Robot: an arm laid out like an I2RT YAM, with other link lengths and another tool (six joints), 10 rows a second.
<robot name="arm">
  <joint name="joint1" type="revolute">
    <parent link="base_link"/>
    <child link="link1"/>
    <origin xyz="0 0 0.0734"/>
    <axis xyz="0 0 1"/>
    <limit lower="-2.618" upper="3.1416"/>
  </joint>
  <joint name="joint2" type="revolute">
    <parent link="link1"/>
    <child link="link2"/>
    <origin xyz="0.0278 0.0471 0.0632"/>
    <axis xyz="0 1 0"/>
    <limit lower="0" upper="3.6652"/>
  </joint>
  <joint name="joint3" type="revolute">
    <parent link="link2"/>
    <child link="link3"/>
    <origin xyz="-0.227 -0.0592 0"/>
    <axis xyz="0 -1 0"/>
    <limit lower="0" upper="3.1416"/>
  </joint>
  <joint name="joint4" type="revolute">
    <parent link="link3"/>
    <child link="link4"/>
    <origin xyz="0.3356 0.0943 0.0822"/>
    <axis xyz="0 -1 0"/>
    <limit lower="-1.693" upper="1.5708"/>
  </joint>
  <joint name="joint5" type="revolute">
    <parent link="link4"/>
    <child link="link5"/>
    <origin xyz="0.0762 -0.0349 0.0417"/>
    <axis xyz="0 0 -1"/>
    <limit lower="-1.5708" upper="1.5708"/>
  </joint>
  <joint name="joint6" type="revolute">
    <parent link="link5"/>
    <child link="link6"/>
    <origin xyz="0.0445 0 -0.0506"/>
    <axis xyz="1 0 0"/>
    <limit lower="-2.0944" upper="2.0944"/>
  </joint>
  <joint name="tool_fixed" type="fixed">
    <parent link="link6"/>
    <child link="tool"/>
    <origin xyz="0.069 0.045 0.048" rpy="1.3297 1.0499 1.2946"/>
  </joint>
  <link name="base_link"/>
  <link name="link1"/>
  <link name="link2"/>
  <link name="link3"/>
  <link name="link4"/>
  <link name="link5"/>
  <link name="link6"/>
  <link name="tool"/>
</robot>
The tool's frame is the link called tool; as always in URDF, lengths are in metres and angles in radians.
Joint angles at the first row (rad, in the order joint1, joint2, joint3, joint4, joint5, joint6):
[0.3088 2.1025 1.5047 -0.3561 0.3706 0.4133]
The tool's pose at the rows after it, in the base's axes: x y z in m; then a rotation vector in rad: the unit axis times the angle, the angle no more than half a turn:
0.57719 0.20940 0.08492 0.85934 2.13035 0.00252
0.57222 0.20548 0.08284 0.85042 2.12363 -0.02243
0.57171 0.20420 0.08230 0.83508 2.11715 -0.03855
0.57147 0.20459 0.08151 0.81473 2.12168 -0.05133
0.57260 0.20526 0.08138 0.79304 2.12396 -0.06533
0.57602 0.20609 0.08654 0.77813 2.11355 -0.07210
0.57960 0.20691 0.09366 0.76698 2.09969 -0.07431
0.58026 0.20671 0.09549 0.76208 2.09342 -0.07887
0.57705 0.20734 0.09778 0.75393 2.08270 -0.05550
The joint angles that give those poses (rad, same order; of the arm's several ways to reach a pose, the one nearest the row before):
[0.3088 2.0804 1.4636 -0.3317 0.3885 0.4225]
[0.3077 2.0609 1.4315 -0.3202 0.4076 0.4114]
[0.3069 2.0575 1.4235 -0.3103 0.4210 0.3954]
[0.3069 2.0582 1.4238 -0.3103 0.4263 0.3767]
[0.3069 2.0632 1.4311 -0.3111 0.4335 0.3565]
[0.3069 2.0663 1.4464 -0.3107 0.4431 0.3412]
[0.3069 2.0663 1.4617 -0.3100 0.4515 0.3290]
[0.3069 2.0647 1.4627 -0.3069 0.4576 0.3233]
[0.3069 2.0426 1.4307 -0.2741 0.4473 0.3161]

